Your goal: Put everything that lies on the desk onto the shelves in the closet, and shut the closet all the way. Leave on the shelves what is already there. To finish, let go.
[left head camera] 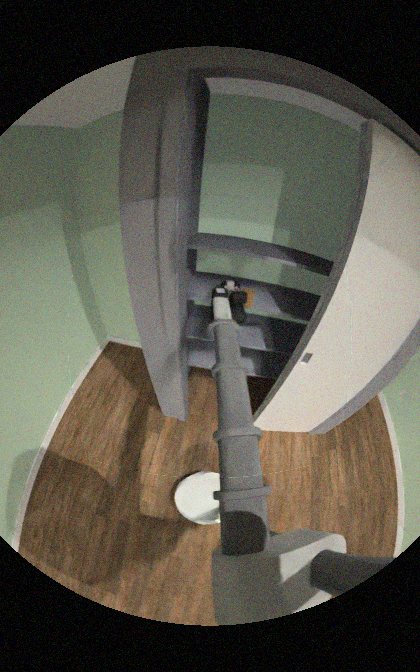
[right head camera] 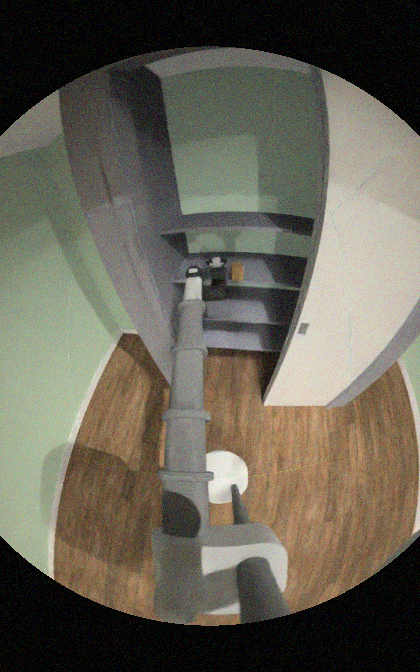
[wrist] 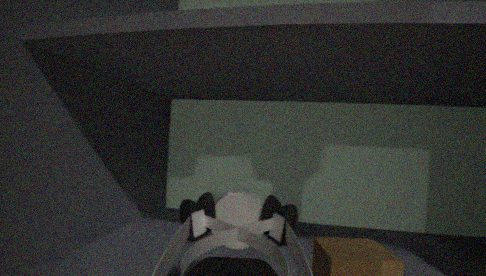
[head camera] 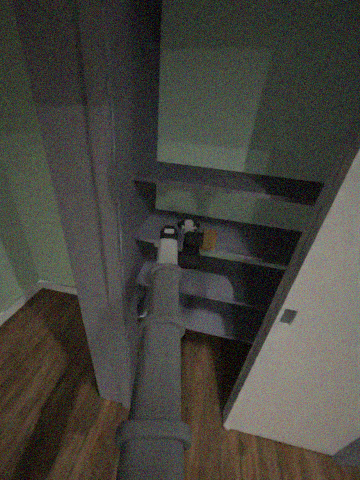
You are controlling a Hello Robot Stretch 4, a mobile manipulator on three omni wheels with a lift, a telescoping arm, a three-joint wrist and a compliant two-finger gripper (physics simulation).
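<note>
My gripper (head camera: 189, 227) (left head camera: 230, 286) (right head camera: 216, 263) (wrist: 239, 209) is shut on a white round object (wrist: 239, 204), inside the open left part of the closet. It is at the level of the shelf (head camera: 240, 258) (right head camera: 270, 286) (wrist: 115, 241) under the top one, left of an orange block (head camera: 209, 240) (left head camera: 249, 298) (right head camera: 237, 271) (wrist: 350, 256) that stands there. Whether the held object touches the shelf I cannot tell. The white sliding door (head camera: 310, 360) (left head camera: 350, 300) (right head camera: 365, 270) covers the right side. The desk does not show.
The top shelf (head camera: 230, 182) (right head camera: 250, 221) (wrist: 310, 15) is above the gripper. The grey closet side (head camera: 95, 200) (left head camera: 150, 250) stands close to the left of the extended arm. Two lower shelves are below. A white disc (left head camera: 197, 497) (right head camera: 227, 475), part of the base, shows over the wooden floor.
</note>
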